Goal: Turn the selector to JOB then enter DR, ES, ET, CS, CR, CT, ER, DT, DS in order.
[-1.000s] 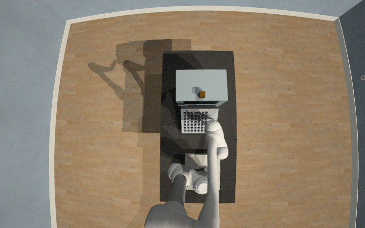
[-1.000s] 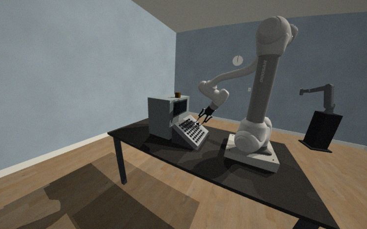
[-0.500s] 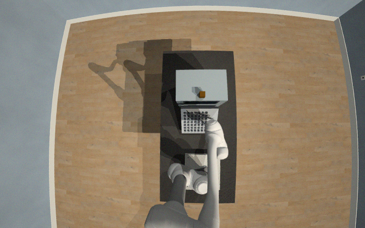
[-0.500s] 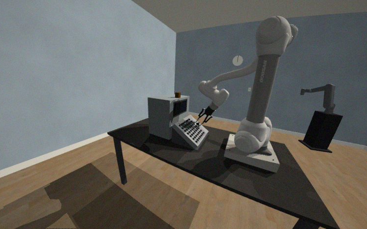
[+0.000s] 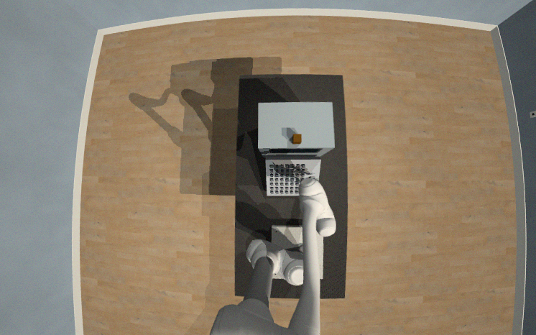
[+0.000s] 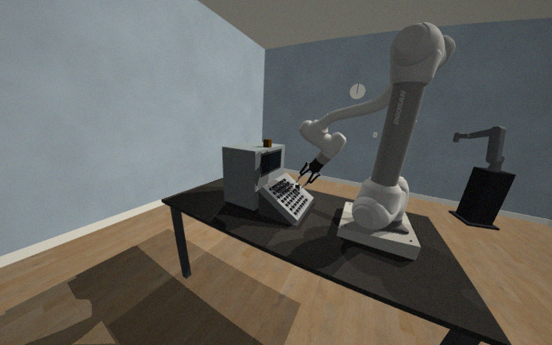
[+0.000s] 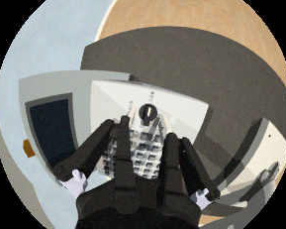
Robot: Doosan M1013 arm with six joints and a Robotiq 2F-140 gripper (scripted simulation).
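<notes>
Right now the black selector knob is 20 mm ahead of my hand, 10 mm to the right of it and 30 mm below it. The rest, counted from my hand: sloped keypad 70 mm ahead, 100 mm to the left, 80 mm below; key 30 mm ahead, 190 mm to the left, 60 mm below.
</notes>
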